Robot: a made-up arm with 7 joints.
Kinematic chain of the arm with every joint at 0, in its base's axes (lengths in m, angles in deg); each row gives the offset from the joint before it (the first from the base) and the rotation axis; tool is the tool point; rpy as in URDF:
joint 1: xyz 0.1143 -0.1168 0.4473 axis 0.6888 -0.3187 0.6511
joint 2: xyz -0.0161 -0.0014 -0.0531 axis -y
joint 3: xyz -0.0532 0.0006 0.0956 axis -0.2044 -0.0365 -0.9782
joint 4: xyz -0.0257 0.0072 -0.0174 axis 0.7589 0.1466 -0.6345
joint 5: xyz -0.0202 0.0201 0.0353 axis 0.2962 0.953 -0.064
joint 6: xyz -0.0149 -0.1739 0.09 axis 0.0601 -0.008 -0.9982
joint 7: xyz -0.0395 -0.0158 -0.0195 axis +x
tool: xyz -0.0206 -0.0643 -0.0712 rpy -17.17 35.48 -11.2
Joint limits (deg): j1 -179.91..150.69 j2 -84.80..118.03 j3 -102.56..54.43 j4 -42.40..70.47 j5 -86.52..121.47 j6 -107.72..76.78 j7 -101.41..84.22
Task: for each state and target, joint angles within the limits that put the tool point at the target. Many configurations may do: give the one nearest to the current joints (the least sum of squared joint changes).
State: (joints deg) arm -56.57 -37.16 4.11 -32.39 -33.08 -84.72 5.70
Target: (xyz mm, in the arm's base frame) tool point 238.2 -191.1 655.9
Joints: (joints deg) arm -56.95 -35.47 5.03 -32.20 -33.79 -84.46 5.59
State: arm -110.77 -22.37 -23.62 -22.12 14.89 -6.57 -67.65
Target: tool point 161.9 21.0 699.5
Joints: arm -127.17 -2.40 -25.17 -7.13 26.77 -16.96 -41.44
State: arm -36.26 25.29 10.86 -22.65 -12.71 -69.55 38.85
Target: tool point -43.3 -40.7 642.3
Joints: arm -59.02 37.11 8.69 -37.73 -12.14 -80.74 36.99
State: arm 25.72 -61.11 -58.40 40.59 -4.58 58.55 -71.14
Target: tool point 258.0 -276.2 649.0
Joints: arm 16.89 -84.80 -11.18 39.27 -11.13 72.05 -84.07
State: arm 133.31 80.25 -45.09 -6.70 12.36 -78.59 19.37
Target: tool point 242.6 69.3 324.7
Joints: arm 139.17 88.46 -16.26 -6.81 11.44 -71.01 29.83
